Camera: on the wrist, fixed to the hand. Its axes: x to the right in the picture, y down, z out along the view.
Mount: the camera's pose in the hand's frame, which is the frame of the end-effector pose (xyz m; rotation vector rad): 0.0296 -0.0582 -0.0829 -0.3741 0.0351 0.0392
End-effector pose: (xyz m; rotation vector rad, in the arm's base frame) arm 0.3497 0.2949 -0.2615 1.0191 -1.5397 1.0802
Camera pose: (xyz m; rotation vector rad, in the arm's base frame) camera 0.4192 0.3565 -0.2113 0.7119 -1.6605 0.7905
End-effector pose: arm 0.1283 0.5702 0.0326 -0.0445 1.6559 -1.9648
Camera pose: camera 0.0496 0.6362 0.0568 -0.1179 2.0105 -1.6118
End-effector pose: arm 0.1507 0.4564 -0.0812 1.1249 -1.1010 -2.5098
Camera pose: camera 0.1959 0.4388 -0.1749 1.0233 -0.6001 -2.5114
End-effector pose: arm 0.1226 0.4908 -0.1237 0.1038 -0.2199 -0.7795
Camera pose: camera 0.1226 0.4297 -0.2097 -0.2395 -0.0401 -0.7673
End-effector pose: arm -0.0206 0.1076 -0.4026 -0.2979 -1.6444 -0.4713
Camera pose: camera 0.0219 0.0152 -0.3744 -0.5944 -1.5076 -0.7510
